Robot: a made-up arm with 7 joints.
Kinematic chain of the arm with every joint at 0, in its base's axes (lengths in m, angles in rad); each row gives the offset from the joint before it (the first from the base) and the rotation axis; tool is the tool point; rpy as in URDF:
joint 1: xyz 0 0 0 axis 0.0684 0.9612 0.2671
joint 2: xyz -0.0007 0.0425 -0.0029 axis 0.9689 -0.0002 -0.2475
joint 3: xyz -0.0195 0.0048 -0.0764 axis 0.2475 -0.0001 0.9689
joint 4: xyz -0.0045 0 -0.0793 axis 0.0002 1 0
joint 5: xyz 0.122 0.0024 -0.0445 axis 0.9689 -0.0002 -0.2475
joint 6: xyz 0.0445 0 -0.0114 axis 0.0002 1 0
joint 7: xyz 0.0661 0 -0.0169 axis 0.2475 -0.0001 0.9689
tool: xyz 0 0 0 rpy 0 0.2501 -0.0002
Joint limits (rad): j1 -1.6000..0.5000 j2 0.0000..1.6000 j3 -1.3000..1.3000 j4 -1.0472..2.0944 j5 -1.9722..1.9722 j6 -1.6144..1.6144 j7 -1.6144..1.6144
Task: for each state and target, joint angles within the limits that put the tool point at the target. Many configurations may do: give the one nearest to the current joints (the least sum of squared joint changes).
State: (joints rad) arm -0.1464 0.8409 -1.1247 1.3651 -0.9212 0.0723 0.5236
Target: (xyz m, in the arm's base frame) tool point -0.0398 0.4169 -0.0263
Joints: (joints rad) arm -0.1612 1.1846 -1.2025 2.0838 -0.8814 0.2704 0.5236
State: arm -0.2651 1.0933 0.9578 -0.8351 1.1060 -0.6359 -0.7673
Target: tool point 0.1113 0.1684 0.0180
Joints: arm 0.1996 0.4558 1.1732 -0.7902 1.0716 -0.8479 -0.7673
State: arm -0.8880 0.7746 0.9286 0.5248 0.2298 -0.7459 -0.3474
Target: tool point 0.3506 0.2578 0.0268
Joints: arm -1.5219 0.7513 0.8637 1.2560 0.2396 -0.0846 -0.3474
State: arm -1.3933 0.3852 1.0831 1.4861 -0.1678 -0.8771 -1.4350
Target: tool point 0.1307 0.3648 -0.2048
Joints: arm -0.5635 0.8775 1.2277 1.4383 -0.2152 -0.1773 -1.4350
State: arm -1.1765 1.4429 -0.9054 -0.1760 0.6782 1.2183 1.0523
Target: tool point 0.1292 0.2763 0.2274
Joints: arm -1.6000 1.6000 -0.2170 0.4764 0.7234 1.3096 1.0523
